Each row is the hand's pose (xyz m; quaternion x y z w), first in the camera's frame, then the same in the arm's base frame.
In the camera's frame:
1: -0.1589 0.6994 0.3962 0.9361 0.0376 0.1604 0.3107
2: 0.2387 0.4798 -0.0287 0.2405 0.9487 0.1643 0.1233
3: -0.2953 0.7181 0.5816 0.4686 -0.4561 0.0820 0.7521
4: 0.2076 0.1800 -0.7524 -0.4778 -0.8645 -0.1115 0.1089
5: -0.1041 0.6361 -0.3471 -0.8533 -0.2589 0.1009 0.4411
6: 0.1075 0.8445 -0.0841 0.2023 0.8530 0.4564 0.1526
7: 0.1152 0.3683 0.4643 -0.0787 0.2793 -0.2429 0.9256
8: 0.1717 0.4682 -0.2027 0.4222 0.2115 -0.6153 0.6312
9: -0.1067 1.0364 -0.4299 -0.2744 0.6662 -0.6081 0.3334
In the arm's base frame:
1: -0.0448 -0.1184 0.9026 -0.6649 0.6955 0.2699 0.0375
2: -0.1636 -0.0713 0.2939 -0.9114 -0.2937 -0.2867 0.0291
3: -0.0703 -0.1369 1.1314 0.1797 -0.5195 -0.7469 0.3741
4: -0.1713 0.4892 -0.2542 -0.8892 -0.0537 -0.3700 0.2638
5: 0.1556 0.3040 0.3188 -0.4912 0.5324 -0.2434 0.6451
6: 0.2137 -0.0803 0.3982 0.8709 0.1747 0.3954 0.2339
7: -0.4214 -0.2319 0.7163 0.4504 0.4277 -0.7221 0.3045
8: -0.0994 0.0836 0.2115 -0.5156 -0.0986 0.7974 0.2976
9: 0.5524 0.2057 0.3221 -0.3802 -0.8243 0.3123 0.2802

